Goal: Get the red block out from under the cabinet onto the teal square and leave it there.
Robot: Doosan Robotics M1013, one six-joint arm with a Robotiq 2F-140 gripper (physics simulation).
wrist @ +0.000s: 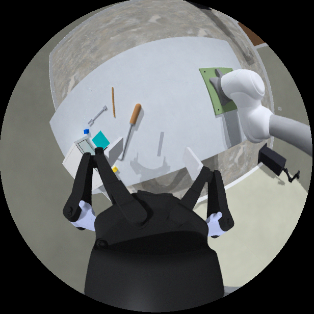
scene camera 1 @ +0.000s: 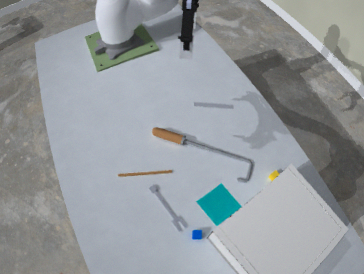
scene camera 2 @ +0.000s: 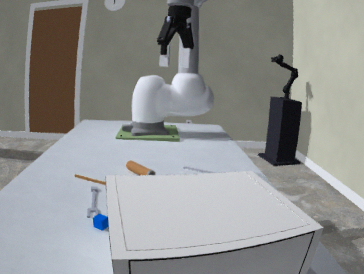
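Seen in the pictures: gripper, fingertip midpoint: [scene camera 2: 175,67]; arm's base at its link origin: [scene camera 1: 119,42] [scene camera 2: 147,131].
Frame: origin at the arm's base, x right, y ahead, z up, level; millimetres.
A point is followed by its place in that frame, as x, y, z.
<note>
The white cabinet [scene camera 1: 285,225] @[56, 1022, 123] [scene camera 2: 200,210] @[76, 1058, 123] [wrist: 73,163] stands at the far end of the table from the arm's base. The teal square [scene camera 1: 219,204] @[118, 843, -12] [wrist: 100,140] lies flat on the table beside the cabinet's edge; the cabinet hides it in the second scene view. The red block does not show in any view; the space under the cabinet is hidden. My gripper [scene camera 1: 186,51] @[0, 507, 327] [scene camera 2: 174,60] @[0, 507, 327] [wrist: 153,148] is open and empty, high above the table on the arm-base side, well away from the cabinet and the square.
A hook tool with an orange handle [scene camera 1: 168,136] @[112, 566, 18] [scene camera 2: 140,168] @[106, 576, 17] [wrist: 135,114] lies mid-table. A thin brown stick [scene camera 1: 145,173] @[244, 622, -6], a grey wrench [scene camera 1: 168,207] @[252, 760, -6] and a grey bar [scene camera 1: 213,105] @[-110, 541, -11] lie around it. A blue block [scene camera 1: 197,234] @[235, 879, 13] and a yellow block [scene camera 1: 274,175] @[-82, 888, 13] are near the cabinet.
</note>
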